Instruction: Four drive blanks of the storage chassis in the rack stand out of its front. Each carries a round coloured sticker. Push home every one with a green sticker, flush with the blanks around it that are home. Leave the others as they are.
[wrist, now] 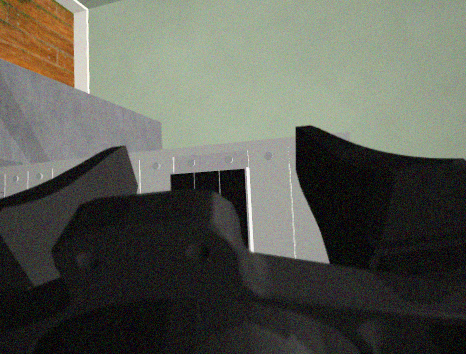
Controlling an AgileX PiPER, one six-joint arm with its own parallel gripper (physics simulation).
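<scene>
My gripper (212,157) is open, with its two dark fingers wide apart at the left and right of the wrist view and nothing seen between their tips. A light grey front with thin vertical seams and small round marks (270,205) shows beyond and between the fingers; it looks like part of the rack or chassis. A dark rectangular opening (232,195) with a bright right edge breaks this front. The gripper's own body hides its lower part. No green sticker or other coloured sticker shows, and I cannot tell which blanks stand out.
A grey-violet block or wall section (100,117) stands at the left, behind the light grey front. Above it is a white frame (81,55) beside an orange brick-patterned surface (37,42). A pale green wall (280,70) fills the background.
</scene>
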